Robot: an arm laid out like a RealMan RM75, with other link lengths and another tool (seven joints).
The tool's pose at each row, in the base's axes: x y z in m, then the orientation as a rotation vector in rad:
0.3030, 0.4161, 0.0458, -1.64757, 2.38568, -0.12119
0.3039, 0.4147, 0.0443, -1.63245, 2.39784, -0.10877
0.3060, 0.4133, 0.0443, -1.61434, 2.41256, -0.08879
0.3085, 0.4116, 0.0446, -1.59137, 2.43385, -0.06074
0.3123, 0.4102, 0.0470, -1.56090, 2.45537, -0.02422
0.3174, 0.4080, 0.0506, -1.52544, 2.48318, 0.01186
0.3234, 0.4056, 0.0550, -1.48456, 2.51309, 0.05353
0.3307, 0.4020, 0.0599, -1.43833, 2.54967, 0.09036
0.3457, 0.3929, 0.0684, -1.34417, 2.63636, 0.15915
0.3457, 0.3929, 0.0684, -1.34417, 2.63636, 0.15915
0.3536, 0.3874, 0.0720, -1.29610, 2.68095, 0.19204
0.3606, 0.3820, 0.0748, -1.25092, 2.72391, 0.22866
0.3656, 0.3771, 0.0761, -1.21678, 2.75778, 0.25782
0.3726, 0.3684, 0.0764, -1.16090, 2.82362, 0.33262
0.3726, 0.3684, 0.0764, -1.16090, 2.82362, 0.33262
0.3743, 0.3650, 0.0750, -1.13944, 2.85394, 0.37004
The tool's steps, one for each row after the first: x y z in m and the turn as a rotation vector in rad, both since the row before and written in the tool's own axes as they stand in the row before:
0.0012, -0.0010, 0.0016, -0.00656, -0.00262, 0.01411
0.0006, -0.0024, 0.0004, -0.01082, -0.00492, 0.01736
0.0006, -0.0030, 0.0001, -0.01661, -0.00505, 0.02311
-0.0006, -0.0044, -0.0016, -0.01914, -0.01061, 0.02815
-0.0008, -0.0060, -0.0027, -0.02031, -0.00705, 0.03318
-0.0014, -0.0069, -0.0035, -0.02319, -0.00863, 0.03739
-0.0013, -0.0085, -0.0040, -0.02192, -0.00292, 0.04235
-0.0017, -0.0180, -0.0074, -0.04738, 0.00976, 0.08919
0.0000, 0.0000, 0.0000, 0.00000, 0.00000, 0.00000
-0.0009, -0.0096, -0.0036, -0.02376, 0.00813, 0.04491
-0.0007, -0.0087, -0.0031, -0.02669, 0.00863, 0.04248
0.0002, -0.0069, -0.0019, -0.02180, 0.00841, 0.03235
0.0015, -0.0109, -0.0018, -0.05625, 0.01996, 0.05690
0.0000, 0.0000, 0.0000, 0.00000, 0.00000, 0.00000
0.0013, -0.0038, 0.0006, -0.02853, 0.01178, 0.02355

